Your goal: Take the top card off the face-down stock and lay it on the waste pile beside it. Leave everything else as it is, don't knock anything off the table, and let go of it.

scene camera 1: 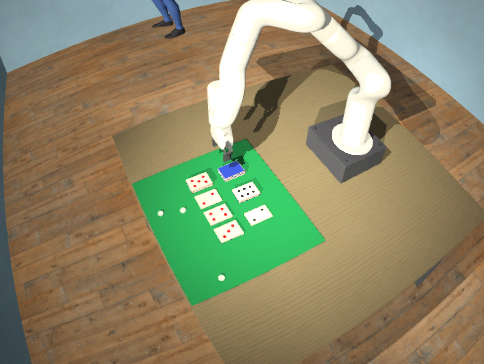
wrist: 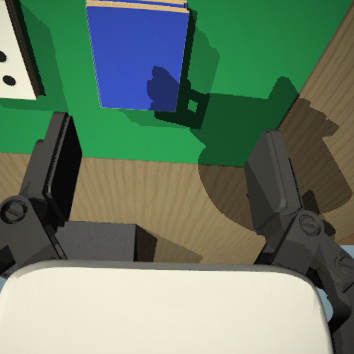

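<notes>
The face-down stock point(scene camera 1: 231, 170) point(wrist: 137, 50) is a small blue-backed stack near the back corner of the green mat. Its top card lies slightly askew over the edges below. A face-up pile with several black pips point(scene camera 1: 246, 191) point(wrist: 14, 30) lies beside it, likely the waste pile; part of it shows at the upper left in the wrist view. My gripper point(scene camera 1: 228, 154) point(wrist: 167, 138) is open and empty. It hangs above the mat's back edge, behind the stock, and its shadow falls across a corner of the blue card.
The green mat point(scene camera 1: 272, 250) also bears face-up red-pip cards point(scene camera 1: 199, 182) point(scene camera 1: 208, 198) point(scene camera 1: 218, 214) point(scene camera 1: 228, 231), a black two-pip card point(scene camera 1: 258, 215) and small white pieces point(scene camera 1: 160, 213) point(scene camera 1: 183, 210) point(scene camera 1: 221, 277). My dark base block point(scene camera 1: 325, 150) stands on the wooden table point(scene camera 1: 370, 240).
</notes>
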